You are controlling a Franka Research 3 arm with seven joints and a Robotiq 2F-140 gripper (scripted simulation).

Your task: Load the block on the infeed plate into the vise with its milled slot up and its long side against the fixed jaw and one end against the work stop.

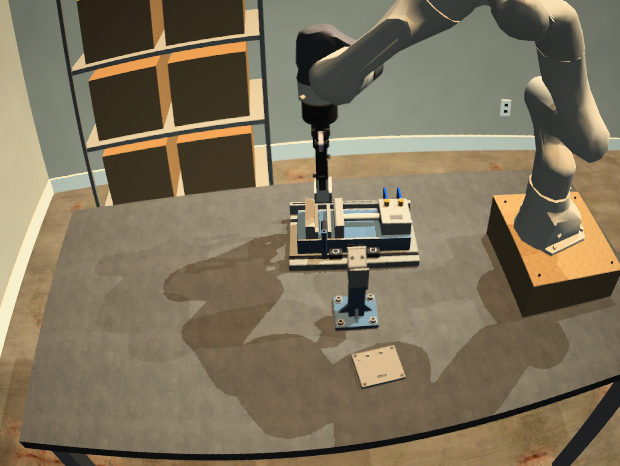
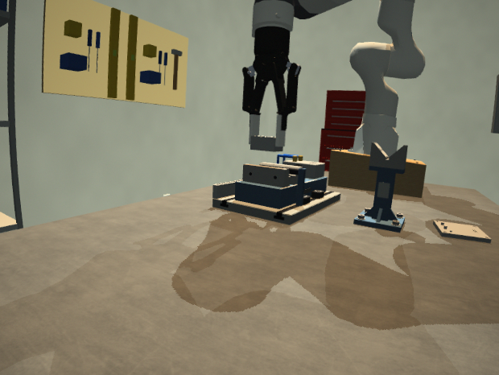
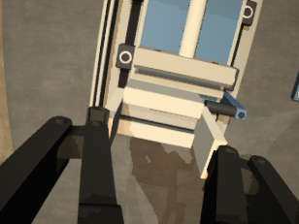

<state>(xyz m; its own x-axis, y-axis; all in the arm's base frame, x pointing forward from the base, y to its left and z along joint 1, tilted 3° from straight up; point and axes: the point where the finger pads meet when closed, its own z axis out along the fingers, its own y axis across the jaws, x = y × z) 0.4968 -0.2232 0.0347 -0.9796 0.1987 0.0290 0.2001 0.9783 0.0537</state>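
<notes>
Right now the part is 2 cm below my hand. The rest, counted from my hand: fixed jaw (3 cm ahead, 1 cm to the left, 9 cm below); moving jaw (3 cm behind, 3 cm to the left, 9 cm below); work stop rod (1 cm ahead, 6 cm to the left, 8 cm below).
</notes>
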